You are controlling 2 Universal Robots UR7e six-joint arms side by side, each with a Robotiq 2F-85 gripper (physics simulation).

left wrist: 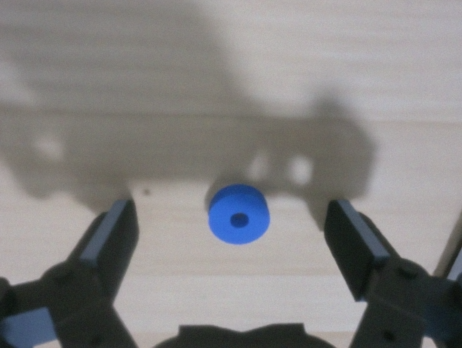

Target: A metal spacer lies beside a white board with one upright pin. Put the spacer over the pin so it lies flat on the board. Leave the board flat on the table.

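Frame: origin at the left arm's base, x left, y back, z up, level; millimetres.
Seen in the pictures: left gripper, fingertip midpoint: [232, 216].
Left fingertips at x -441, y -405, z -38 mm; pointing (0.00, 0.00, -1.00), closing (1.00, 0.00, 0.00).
Observation:
Offsets run from my left fingertips to a thing's middle. "*": to the spot under its first point. Level surfaces: height alone.
The spacer @(dx +2, dy +4, dz +4 mm) [222, 223] is a short blue cylinder with a small round hole in its top face. It stands upright on the table, near the middle of the left wrist view. My left gripper [232, 216] is open and empty, with one finger well to each side of the spacer and neither touching it. The fingertips appear to be above the table. The white board and its pin do not show clearly in this view. My right gripper is not in view.
The table top @(dz +0 mm) [390, 165] is pale wood with plank seams. Shadows of the gripper and arm fall across it behind the spacer. Part of a grey-edged object @(* dx +110, dy -25, dz +6 mm) [456, 265] shows at the right edge.

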